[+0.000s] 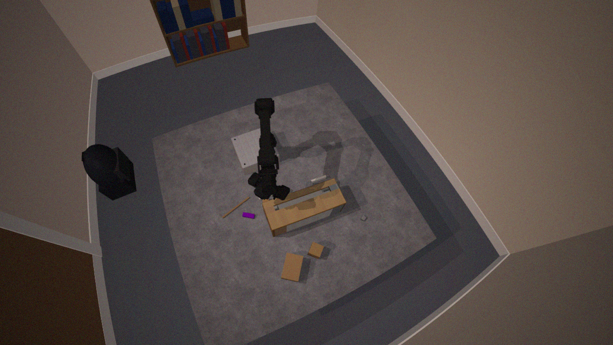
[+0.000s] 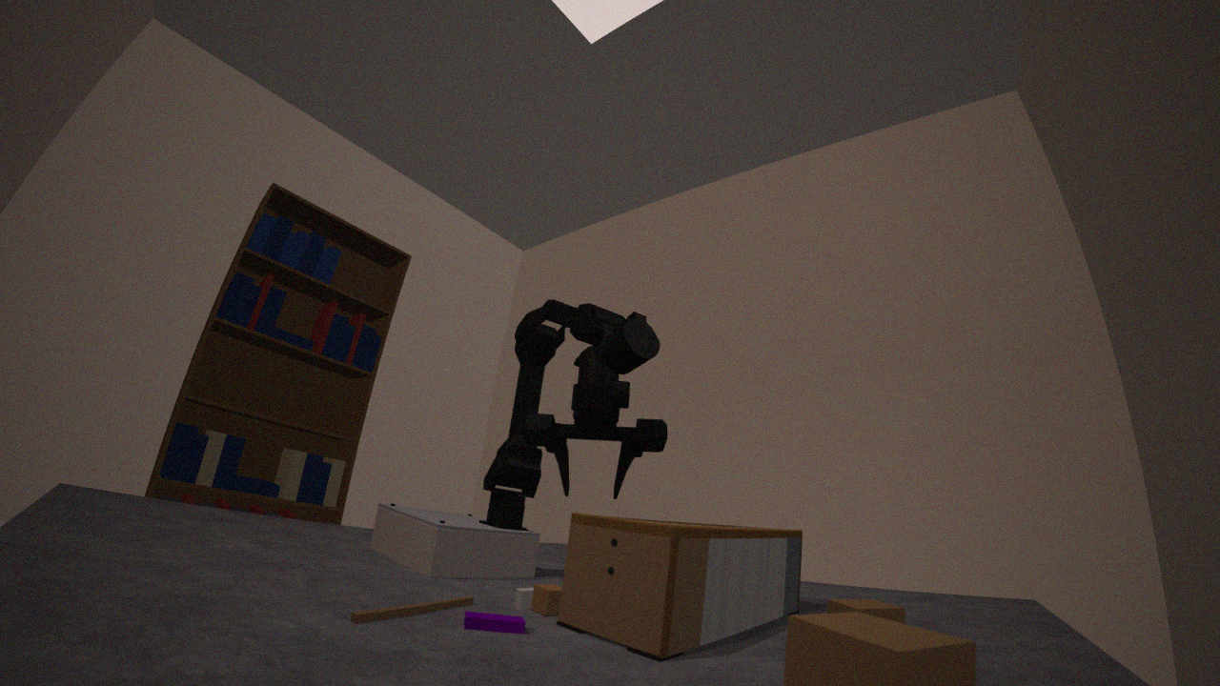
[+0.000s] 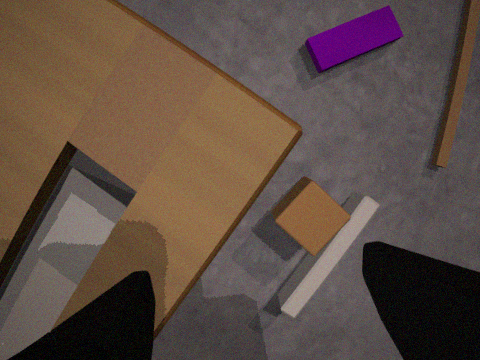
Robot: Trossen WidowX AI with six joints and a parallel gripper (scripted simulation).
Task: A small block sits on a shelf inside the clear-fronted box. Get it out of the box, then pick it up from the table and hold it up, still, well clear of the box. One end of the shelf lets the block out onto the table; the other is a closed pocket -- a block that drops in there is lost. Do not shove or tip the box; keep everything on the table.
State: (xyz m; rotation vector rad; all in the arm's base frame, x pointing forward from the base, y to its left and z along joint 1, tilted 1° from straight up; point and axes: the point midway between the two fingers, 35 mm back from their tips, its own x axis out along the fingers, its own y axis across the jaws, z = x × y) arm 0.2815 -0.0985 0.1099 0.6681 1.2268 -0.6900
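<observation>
Right now the tan block is 130 mm below my gripper tip, 40 mm behind it and 10 mm to the right of it. Round my gripper tip: wooden box: 150 mm to the left, 90 mm below, 50 mm ahead; then thin wooden stick: 170 mm to the right, 150 mm below, 70 mm behind.
</observation>
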